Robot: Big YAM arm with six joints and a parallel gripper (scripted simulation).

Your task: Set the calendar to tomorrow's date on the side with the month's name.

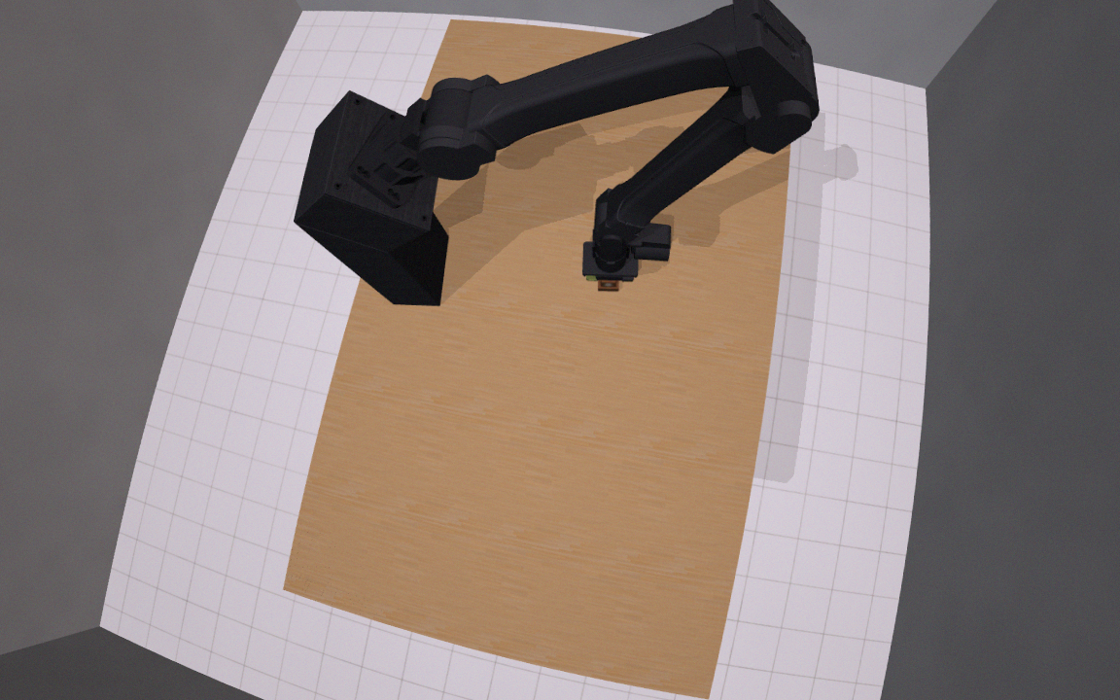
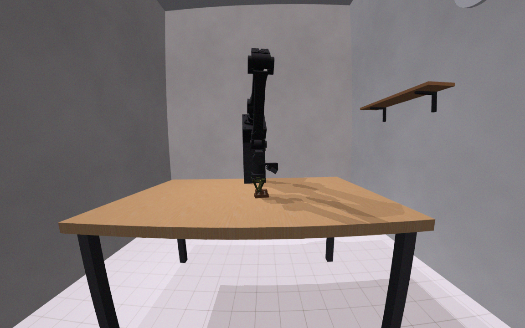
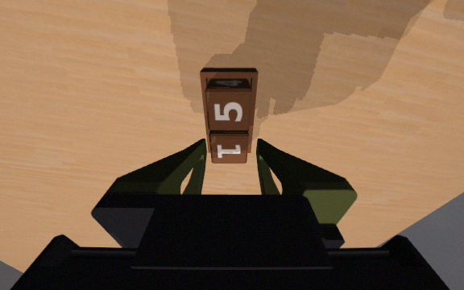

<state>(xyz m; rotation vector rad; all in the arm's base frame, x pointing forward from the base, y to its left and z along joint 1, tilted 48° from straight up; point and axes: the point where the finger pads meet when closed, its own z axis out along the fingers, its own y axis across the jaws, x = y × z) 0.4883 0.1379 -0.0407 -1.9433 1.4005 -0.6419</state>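
The cube lies 20 mm below my hand. The rest, counted from my hand: brown calendar tray: 10 mm behind, 10 mm to the left, 30 mm below.
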